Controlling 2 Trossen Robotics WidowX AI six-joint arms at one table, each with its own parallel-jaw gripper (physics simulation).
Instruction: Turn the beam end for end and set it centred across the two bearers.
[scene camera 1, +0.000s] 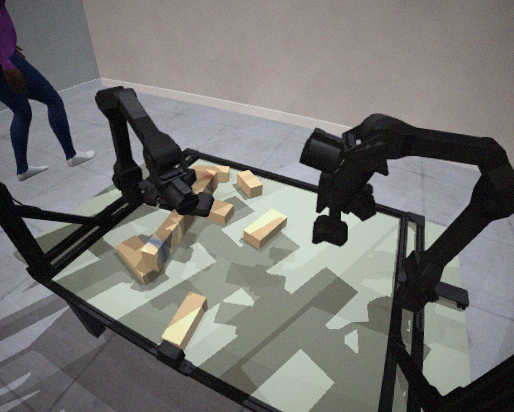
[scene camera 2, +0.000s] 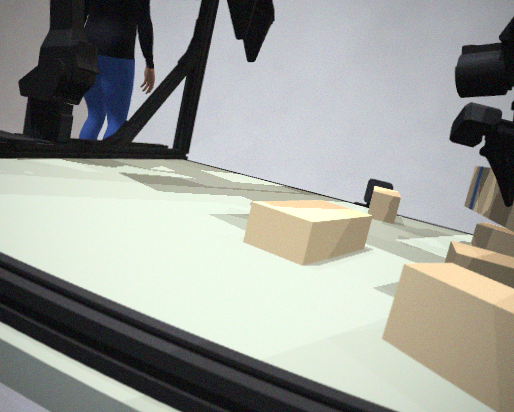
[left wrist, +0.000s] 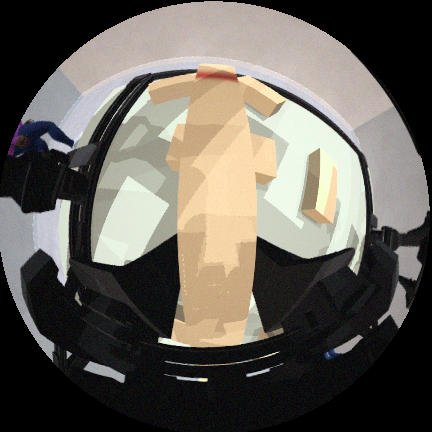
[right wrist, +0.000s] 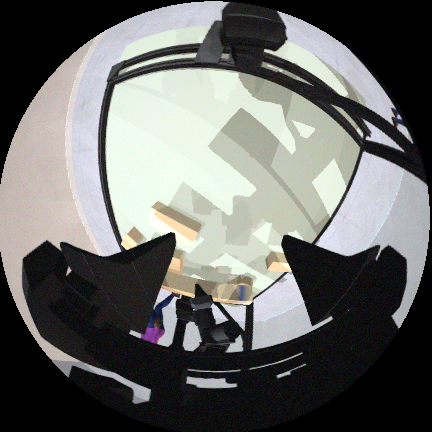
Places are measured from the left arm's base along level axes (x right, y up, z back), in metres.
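Pixels of known places: left gripper, between the fingertips: (left wrist: 212, 234) (right wrist: 196, 285); right gripper, between the fingertips: (scene camera 1: 315, 227) (scene camera 2: 246, 51) (right wrist: 231, 239); left arm's base, origin of its link: (scene camera 1: 132, 197) (left wrist: 80, 187); right arm's base, origin of its link: (scene camera 1: 409, 300) (scene camera 2: 44, 140) (left wrist: 369, 236) (right wrist: 245, 56).
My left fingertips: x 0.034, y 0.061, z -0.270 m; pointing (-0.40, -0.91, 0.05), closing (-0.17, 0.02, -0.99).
Ahead of a thing's pixels: the offset from my left fingertips to its top centre.
The long wooden beam @(dx +0.008, dy +0.041, dz -0.001 m) (scene camera 1: 172, 227) (scene camera 2: 492, 197) (left wrist: 217, 175) (right wrist: 222, 291) has a blue band near one end and a red band near the other. My left gripper (scene camera 1: 179, 207) (left wrist: 212, 234) is shut on it and holds it above the blocks. In scene camera 1 the blue end is nearer and the red end farther. A block @(dx +0.164, dy -0.042, dz +0.052 m) (scene camera 1: 131, 254) lies below the blue end; another block @(dx -0.110, dy -0.042, dz -0.003 m) (scene camera 1: 222, 212) (left wrist: 266, 157) passes beneath the beam. Which blocks are the bearers I cannot tell. My right gripper (scene camera 1: 345, 212) (right wrist: 231, 239) is open and empty, high above the table.
A loose block @(dx -0.111, dy -0.042, dz -0.206 m) (scene camera 1: 265, 228) (scene camera 2: 307, 235) (left wrist: 320, 185) (right wrist: 175, 222) lies between the arms. Another block @(dx -0.295, dy -0.033, dz -0.059 m) (scene camera 1: 250, 183) (scene camera 2: 450, 310) (left wrist: 262, 95) lies near the far rail, beside a block @(dx -0.288, dy -0.036, dz +0.107 m) (scene camera 1: 222, 173) (left wrist: 170, 91). A block @(dx +0.258, dy -0.036, dz -0.169 m) (scene camera 1: 185, 320) (scene camera 2: 385, 205) (right wrist: 277, 262) lies at the near edge.
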